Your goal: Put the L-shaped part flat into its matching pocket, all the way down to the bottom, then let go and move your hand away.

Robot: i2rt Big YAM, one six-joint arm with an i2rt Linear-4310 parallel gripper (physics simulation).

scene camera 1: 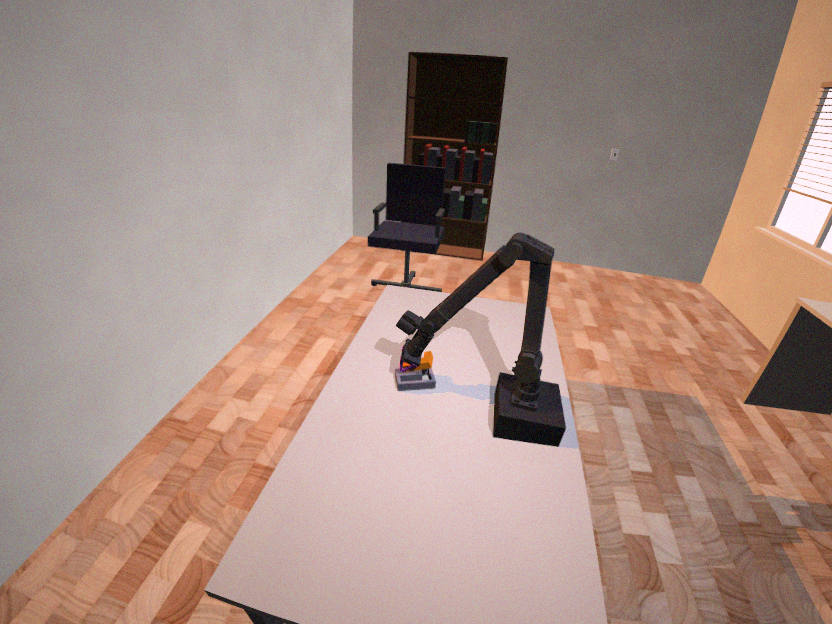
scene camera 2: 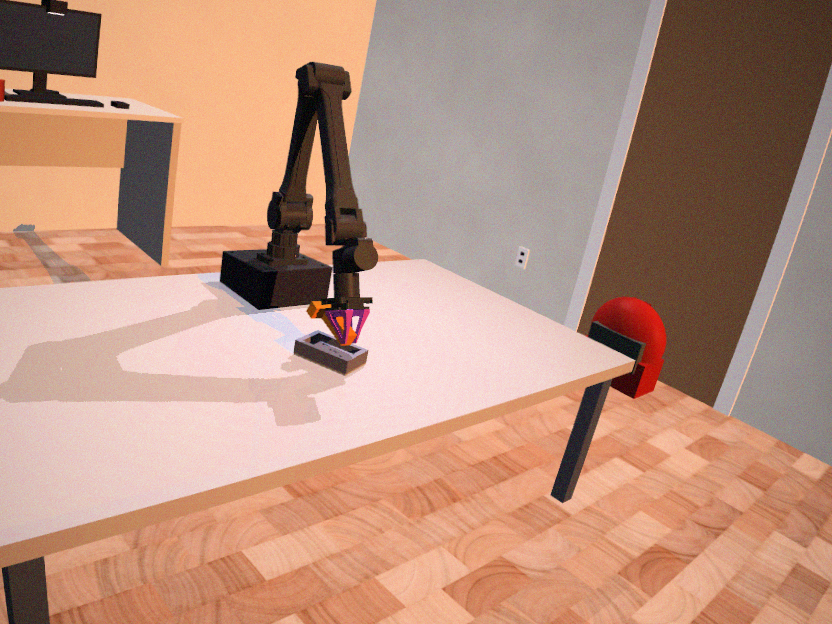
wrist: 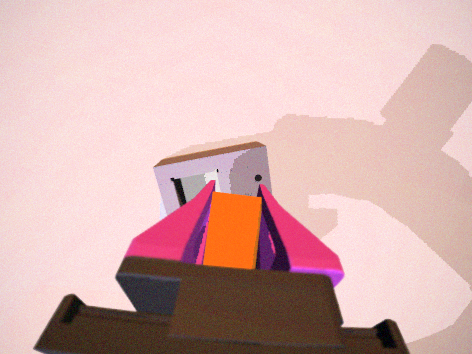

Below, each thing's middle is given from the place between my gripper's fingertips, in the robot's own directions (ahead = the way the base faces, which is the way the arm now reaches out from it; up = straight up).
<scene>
The orange L-shaped part (wrist: pixel 232 240) is 5 cm behind my hand, 2 cm to the right of it and 3 cm above it. The rest, counted from my hand: grey pocket block (scene camera 2: pixel 323 349) 5 cm behind, 1 cm to the right, 4 cm below.
</scene>
